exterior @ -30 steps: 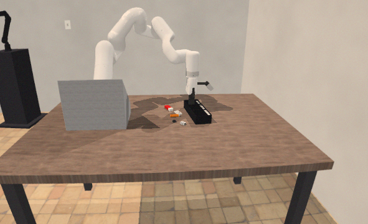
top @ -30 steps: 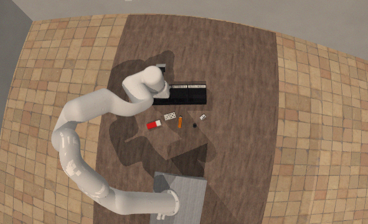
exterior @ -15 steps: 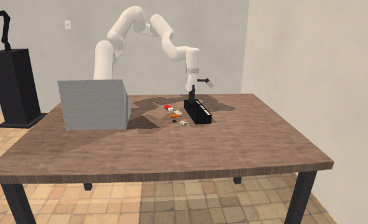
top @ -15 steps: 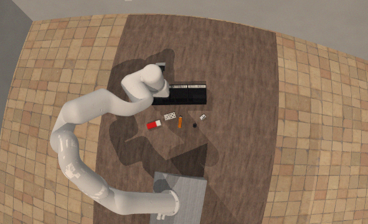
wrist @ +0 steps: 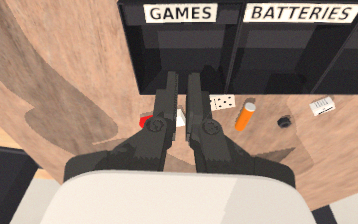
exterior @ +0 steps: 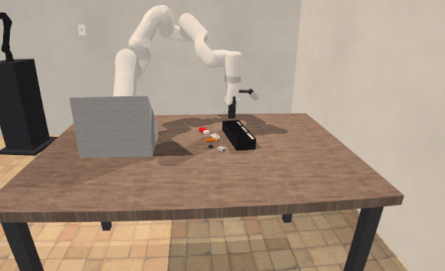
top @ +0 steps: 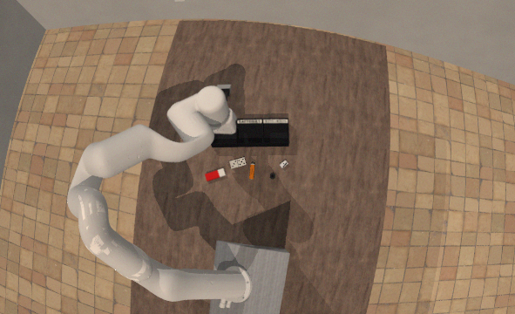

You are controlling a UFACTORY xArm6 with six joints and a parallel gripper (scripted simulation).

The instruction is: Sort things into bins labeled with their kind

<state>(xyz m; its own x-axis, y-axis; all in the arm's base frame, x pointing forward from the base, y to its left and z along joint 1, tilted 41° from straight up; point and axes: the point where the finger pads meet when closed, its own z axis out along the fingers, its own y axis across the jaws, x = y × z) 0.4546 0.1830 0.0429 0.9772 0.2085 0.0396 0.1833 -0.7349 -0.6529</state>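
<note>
The black nut is 9 cm behind my hand, 18 cm to the right of it and 9 cm below it. Round my hand: white domino (7 cm behind, 6 cm to the right, 9 cm below); orange battery (9 cm behind, 12 cm to the right, 9 cm below); eraser (13 cm behind, 1 cm to the right, 9 cm below).
</note>
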